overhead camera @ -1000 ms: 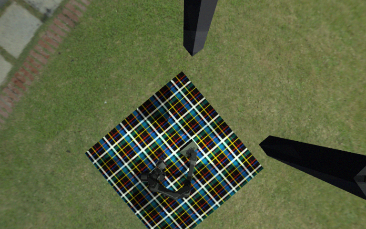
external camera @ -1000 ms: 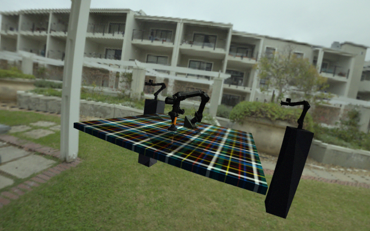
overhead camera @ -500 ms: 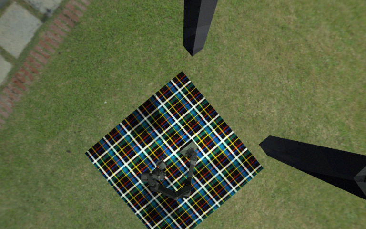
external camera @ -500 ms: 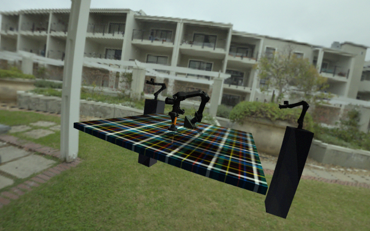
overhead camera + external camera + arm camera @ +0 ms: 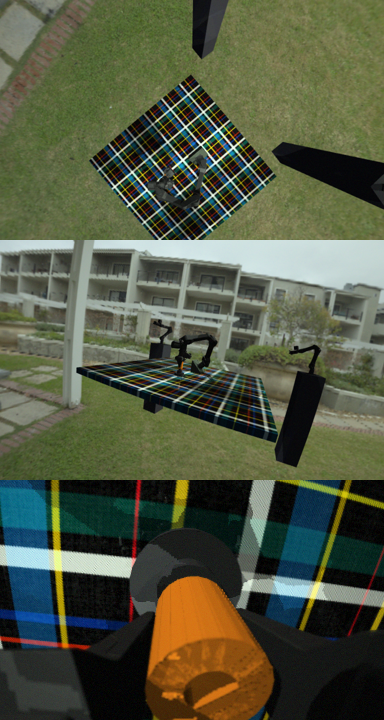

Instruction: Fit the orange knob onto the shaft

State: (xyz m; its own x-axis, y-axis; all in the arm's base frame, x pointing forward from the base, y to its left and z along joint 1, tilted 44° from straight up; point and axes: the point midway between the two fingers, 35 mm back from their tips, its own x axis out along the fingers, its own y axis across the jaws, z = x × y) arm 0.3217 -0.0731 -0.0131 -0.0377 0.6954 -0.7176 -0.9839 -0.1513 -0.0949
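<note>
The orange knob lies 2 cm above my gripper tip. Round my gripper tip: round dark pedestal: 4 cm below.
</note>
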